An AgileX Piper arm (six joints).
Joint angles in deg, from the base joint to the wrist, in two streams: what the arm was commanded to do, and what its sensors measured. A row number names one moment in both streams.
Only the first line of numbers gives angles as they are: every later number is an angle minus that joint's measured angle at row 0.
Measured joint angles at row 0: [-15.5, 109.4, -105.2, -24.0, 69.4, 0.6]
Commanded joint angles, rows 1 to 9: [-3.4, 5.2, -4.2, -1.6, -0.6, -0.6]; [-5.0, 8.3, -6.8, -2.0, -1.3, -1.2]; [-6.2, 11.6, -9.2, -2.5, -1.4, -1.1]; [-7.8, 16.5, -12.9, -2.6, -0.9, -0.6]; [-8.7, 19.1, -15.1, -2.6, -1.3, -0.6]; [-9.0, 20.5, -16.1, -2.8, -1.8, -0.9]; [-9.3, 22.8, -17.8, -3.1, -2.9, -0.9]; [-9.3, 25.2, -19.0, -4.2, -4.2, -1.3]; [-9.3, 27.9, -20.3, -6.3, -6.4, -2.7]
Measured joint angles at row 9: [-9.1, 25.9, -19.0, -3.9, -4.1, -1.3]
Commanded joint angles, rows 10 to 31: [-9.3, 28.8, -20.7, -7.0, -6.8, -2.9]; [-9.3, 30.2, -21.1, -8.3, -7.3, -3.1]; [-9.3, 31.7, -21.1, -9.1, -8.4, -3.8]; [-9.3, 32.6, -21.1, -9.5, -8.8, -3.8]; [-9.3, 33.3, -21.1, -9.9, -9.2, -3.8]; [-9.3, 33.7, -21.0, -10.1, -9.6, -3.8]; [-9.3, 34.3, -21.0, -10.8, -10.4, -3.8]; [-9.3, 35.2, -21.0, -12.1, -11.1, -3.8]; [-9.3, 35.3, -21.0, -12.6, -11.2, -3.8]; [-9.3, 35.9, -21.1, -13.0, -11.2, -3.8]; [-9.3, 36.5, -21.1, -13.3, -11.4, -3.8]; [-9.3, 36.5, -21.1, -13.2, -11.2, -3.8]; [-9.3, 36.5, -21.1, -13.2, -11.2, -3.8]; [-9.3, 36.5, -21.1, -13.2, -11.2, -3.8]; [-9.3, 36.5, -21.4, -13.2, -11.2, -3.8]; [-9.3, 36.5, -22.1, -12.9, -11.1, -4.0]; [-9.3, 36.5, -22.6, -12.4, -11.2, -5.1]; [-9.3, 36.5, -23.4, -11.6, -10.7, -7.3]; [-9.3, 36.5, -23.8, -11.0, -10.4, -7.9]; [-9.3, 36.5, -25.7, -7.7, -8.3, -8.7]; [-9.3, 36.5, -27.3, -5.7, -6.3, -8.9]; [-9.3, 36.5, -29.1, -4.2, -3.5, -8.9]
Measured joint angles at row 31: [-9.1, 36.6, -27.1, -6.2, -7.1, -8.4]
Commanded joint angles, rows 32 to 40: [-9.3, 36.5, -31.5, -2.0, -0.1, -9.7]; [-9.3, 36.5, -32.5, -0.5, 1.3, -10.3]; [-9.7, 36.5, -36.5, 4.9, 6.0, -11.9]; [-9.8, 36.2, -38.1, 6.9, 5.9, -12.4]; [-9.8, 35.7, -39.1, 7.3, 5.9, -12.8]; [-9.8, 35.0, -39.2, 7.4, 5.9, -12.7]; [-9.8, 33.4, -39.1, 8.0, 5.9, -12.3]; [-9.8, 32.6, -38.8, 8.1, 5.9, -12.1]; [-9.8, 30.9, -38.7, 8.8, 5.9, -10.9]
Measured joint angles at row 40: [-9.4, 34.0, -38.7, 8.3, 0.0, -11.9]
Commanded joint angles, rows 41 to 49: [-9.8, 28.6, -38.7, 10.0, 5.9, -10.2]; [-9.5, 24.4, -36.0, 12.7, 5.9, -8.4]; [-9.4, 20.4, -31.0, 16.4, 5.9, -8.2]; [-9.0, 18.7, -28.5, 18.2, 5.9, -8.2]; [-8.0, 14.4, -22.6, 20.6, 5.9, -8.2]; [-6.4, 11.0, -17.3, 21.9, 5.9, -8.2]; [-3.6, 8.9, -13.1, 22.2, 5.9, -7.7]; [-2.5, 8.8, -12.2, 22.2, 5.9, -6.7]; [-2.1, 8.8, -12.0, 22.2, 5.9, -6.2]
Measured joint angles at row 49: [-3.1, 9.3, -13.5, 22.2, 0.5, -7.5]
